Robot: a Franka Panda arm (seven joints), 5 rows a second.
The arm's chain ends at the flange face. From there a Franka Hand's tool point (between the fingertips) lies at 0.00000 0.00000 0.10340 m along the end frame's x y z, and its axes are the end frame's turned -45 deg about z.
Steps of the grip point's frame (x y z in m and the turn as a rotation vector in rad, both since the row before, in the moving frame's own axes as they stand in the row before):
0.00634, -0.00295, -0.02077, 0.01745, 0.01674, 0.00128
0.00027, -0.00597, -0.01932, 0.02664, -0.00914, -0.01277
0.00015, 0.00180, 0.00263, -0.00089, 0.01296, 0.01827
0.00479, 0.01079, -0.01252, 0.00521, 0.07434, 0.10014
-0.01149, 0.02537, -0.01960, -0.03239, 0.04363, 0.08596
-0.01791, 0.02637, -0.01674, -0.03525, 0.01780, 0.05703
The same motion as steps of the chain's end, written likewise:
0.00245, -0.00407, -0.02074, 0.02418, -0.00050, 0.00128
-0.00141, -0.00315, -0.01928, 0.01237, -0.02530, -0.01277
0.00036, 0.00204, 0.00264, 0.00853, 0.00979, 0.01827
0.00568, 0.00979, -0.01223, 0.05625, 0.04888, 0.10014
0.00423, 0.02665, -0.01945, 0.00795, 0.05375, 0.08596
0.00214, 0.02993, -0.01666, -0.01234, 0.03751, 0.05703

